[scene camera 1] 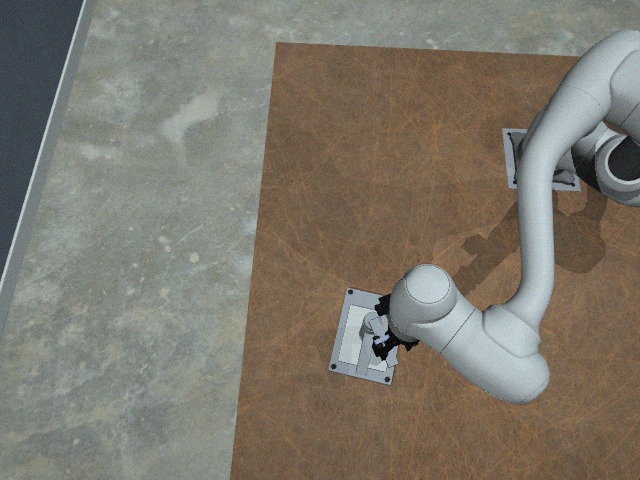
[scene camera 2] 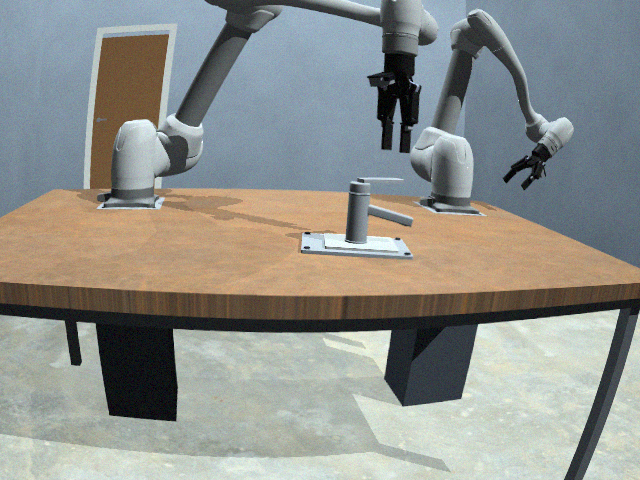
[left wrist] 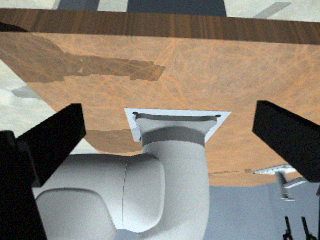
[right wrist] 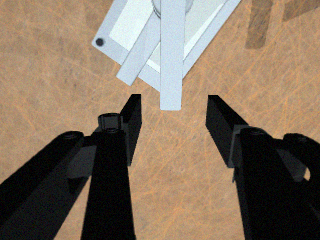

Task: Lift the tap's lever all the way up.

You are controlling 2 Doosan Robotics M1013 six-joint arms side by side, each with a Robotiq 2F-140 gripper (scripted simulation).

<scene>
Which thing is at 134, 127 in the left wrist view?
An arm base plate.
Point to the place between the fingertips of my left gripper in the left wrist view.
169, 117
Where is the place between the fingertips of my right gripper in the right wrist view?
174, 109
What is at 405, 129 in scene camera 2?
My right gripper.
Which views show my left gripper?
Scene camera 2 and the left wrist view only.
</scene>
